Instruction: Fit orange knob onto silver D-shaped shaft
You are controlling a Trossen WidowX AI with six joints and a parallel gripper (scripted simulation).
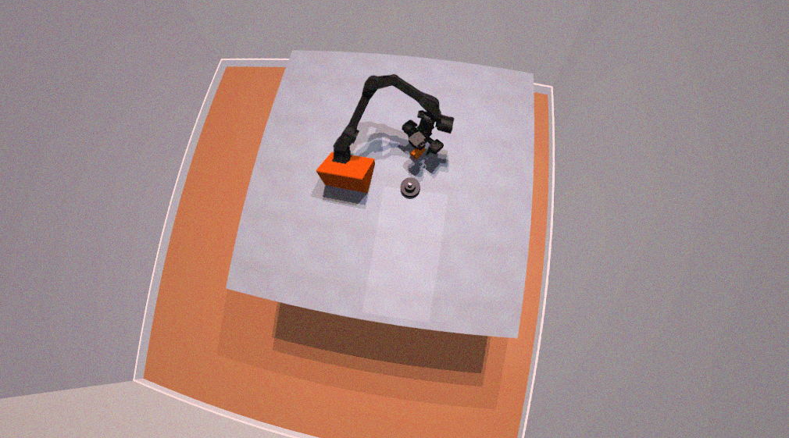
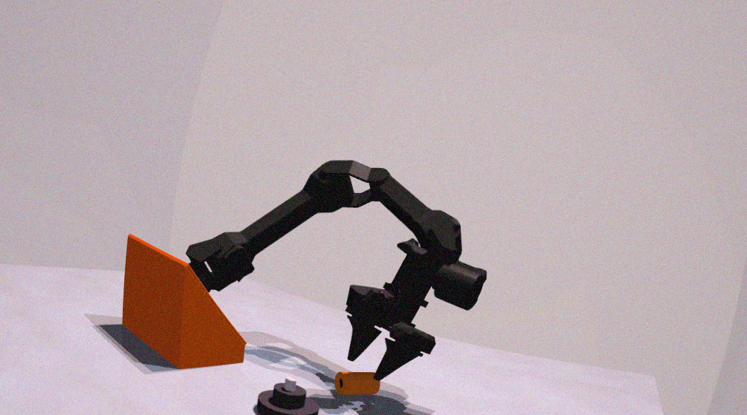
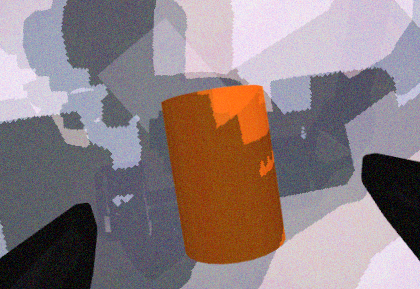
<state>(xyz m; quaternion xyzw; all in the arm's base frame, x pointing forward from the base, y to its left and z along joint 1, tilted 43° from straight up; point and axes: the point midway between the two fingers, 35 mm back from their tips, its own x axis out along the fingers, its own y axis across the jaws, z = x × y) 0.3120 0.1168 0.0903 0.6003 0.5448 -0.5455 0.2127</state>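
Now: the orange knob 30 mm below my gripper tip and 10 mm to the left of it. Also, from my gripper tip: round pedestal: 170 mm to the right, 20 mm below.
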